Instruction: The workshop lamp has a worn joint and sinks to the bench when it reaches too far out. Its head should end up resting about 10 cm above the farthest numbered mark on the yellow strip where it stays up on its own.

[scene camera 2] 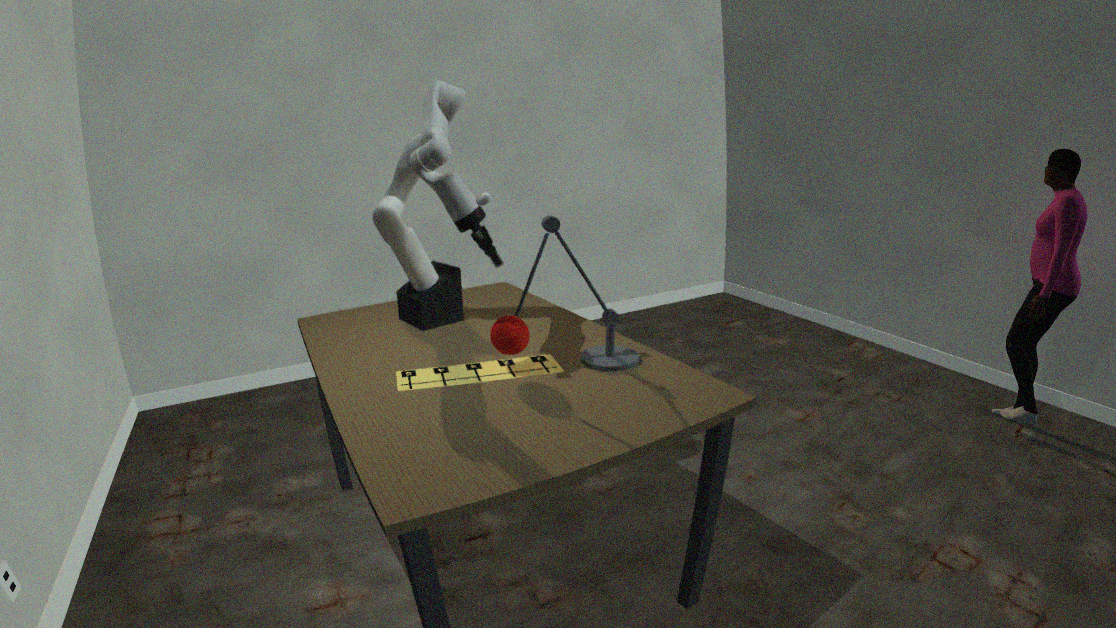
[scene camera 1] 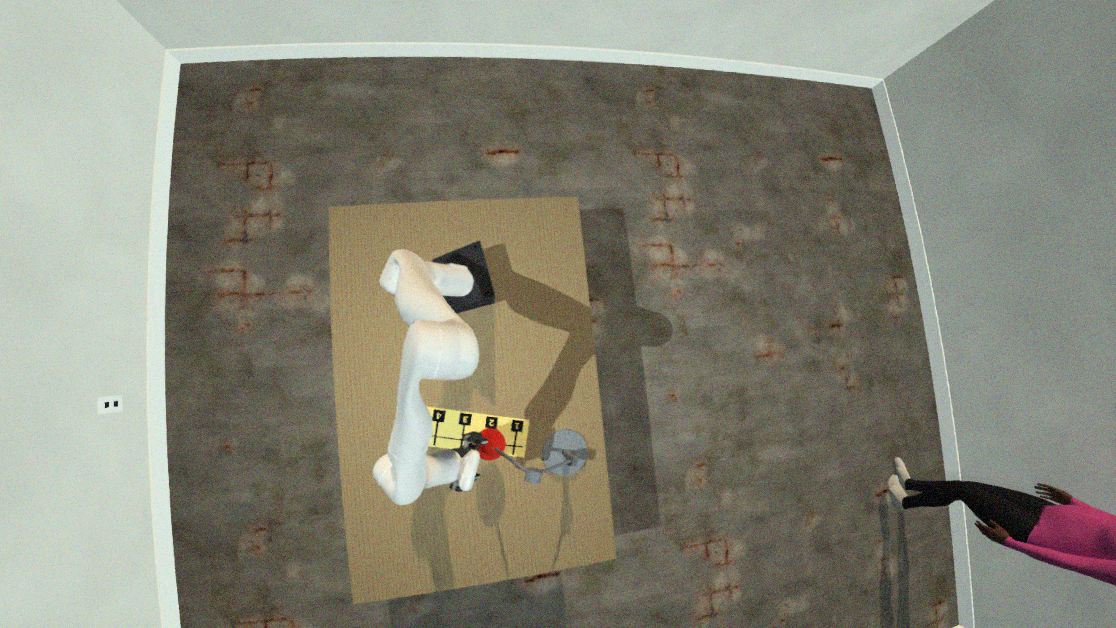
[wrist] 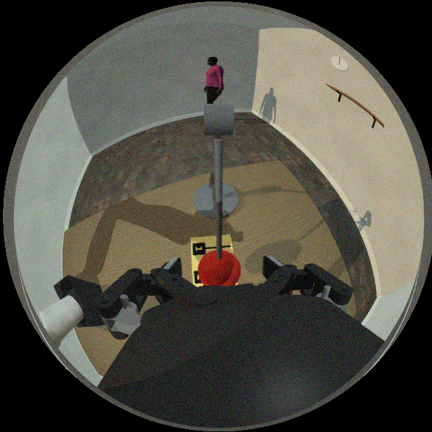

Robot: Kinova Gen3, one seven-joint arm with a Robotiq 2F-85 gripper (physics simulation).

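Where they show: gripper, fingertip midpoint: [scene camera 2: 497,261] [scene camera 1: 481,458]; arm's base, origin of the base link: [scene camera 2: 426,282] [scene camera 1: 460,282].
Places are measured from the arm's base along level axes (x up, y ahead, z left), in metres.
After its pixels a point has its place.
Observation:
The lamp's red head [scene camera 1: 490,444] @(x 0.012, y 0.516, z 0.015 m) [scene camera 2: 509,335] @(x -0.021, y 0.565, z -0.014 m) [wrist: 219,269] hangs in the air over the yellow strip [scene camera 1: 451,428] @(x -0.133, y 0.468, z -0.111 m) [scene camera 2: 425,376] @(x -0.133, y 0.432, z -0.199 m) [wrist: 215,241], near mark 2 as seen from above. Its grey elbow [scene camera 1: 533,475] [scene camera 2: 550,224] [wrist: 219,119] is high, and its round base [scene camera 1: 558,437] @(x -0.120, y 0.567, z 0.245 m) [scene camera 2: 611,360] @(x -0.121, y 0.655, z 0.239 m) [wrist: 227,200] stands beyond the mark 1 end. My gripper [scene camera 1: 481,458] @(x 0.155, y 0.516, z -0.010 m) [scene camera 2: 497,264] @(x 0.155, y 0.516, z -0.010 m) [wrist: 222,266] is open and empty, above the head and apart from the lamp's rod in scene camera 2. The arm hides the strip's far end in scene camera 1.
The wooden table [scene camera 1: 546,531] @(x -0.134, y 0.885, z 0.149 m) [scene camera 2: 437,468] @(x -0.134, y 0.858, z -0.360 m) carries the robot's black mount [scene camera 1: 477,269] @(x 0.031, y -0.026, z 0.059 m) [scene camera 2: 430,300] @(x -0.039, y 0.079, z -0.022 m). The lamp's two rods rise to the elbow in front of my gripper. A person in pink [scene camera 1: 1076,531] [scene camera 2: 1057,242] [wrist: 214,77] stands away from the table.

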